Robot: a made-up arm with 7 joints. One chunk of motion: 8 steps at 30 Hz.
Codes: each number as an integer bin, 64 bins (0 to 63) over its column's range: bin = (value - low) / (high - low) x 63, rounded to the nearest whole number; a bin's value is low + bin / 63 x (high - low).
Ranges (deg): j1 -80.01..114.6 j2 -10..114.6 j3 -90.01..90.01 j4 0..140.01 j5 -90.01..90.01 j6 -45.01..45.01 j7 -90.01..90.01
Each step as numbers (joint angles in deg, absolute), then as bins.
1 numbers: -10.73 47.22 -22.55 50.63 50.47 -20.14 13.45
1 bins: 22 29 24 23 49 17 36
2 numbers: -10.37 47.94 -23.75 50.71 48.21 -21.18 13.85
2 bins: 23 29 23 23 48 17 36
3 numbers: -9.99 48.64 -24.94 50.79 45.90 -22.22 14.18
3 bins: 23 30 23 23 48 16 36
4 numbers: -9.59 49.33 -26.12 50.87 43.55 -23.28 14.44
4 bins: 23 30 22 23 47 15 37
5 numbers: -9.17 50.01 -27.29 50.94 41.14 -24.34 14.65
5 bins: 23 30 22 23 46 14 37
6 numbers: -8.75 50.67 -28.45 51.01 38.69 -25.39 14.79
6 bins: 23 31 22 23 45 14 37
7 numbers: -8.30 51.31 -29.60 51.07 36.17 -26.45 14.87
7 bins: 23 31 21 23 44 13 37
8 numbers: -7.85 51.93 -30.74 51.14 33.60 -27.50 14.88
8 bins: 23 31 21 23 43 12 37
